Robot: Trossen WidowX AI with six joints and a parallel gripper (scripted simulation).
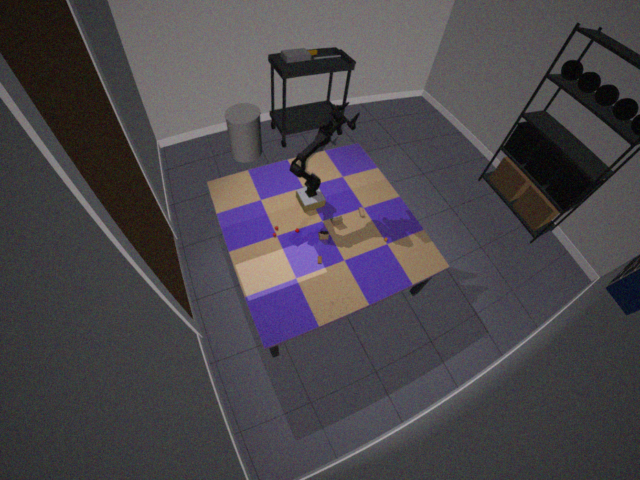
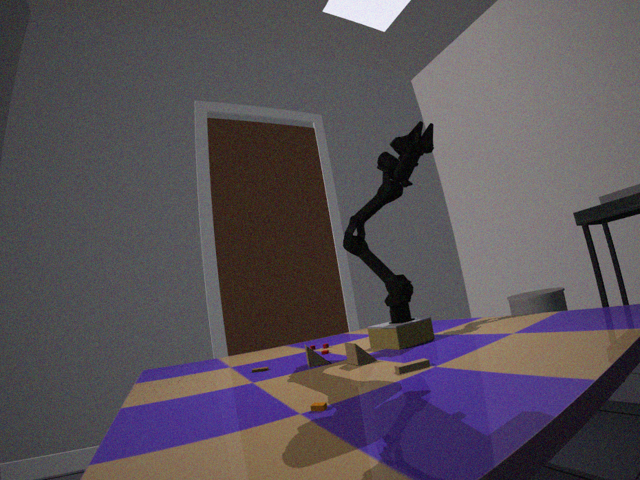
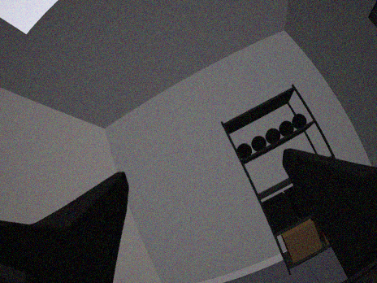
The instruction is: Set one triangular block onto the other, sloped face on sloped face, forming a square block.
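My gripper tip is 35 cm short of the triangular block, 34 cm to the left of it and 67 cm above it. The rest, counted from my gripper tip: tan plank 29 cm ahead, 1 cm to the left, 67 cm below; then orange piece 55 cm ahead, 3 cm to the left, 68 cm below; then brown piece 48 cm ahead, 44 cm to the right, 68 cm below.
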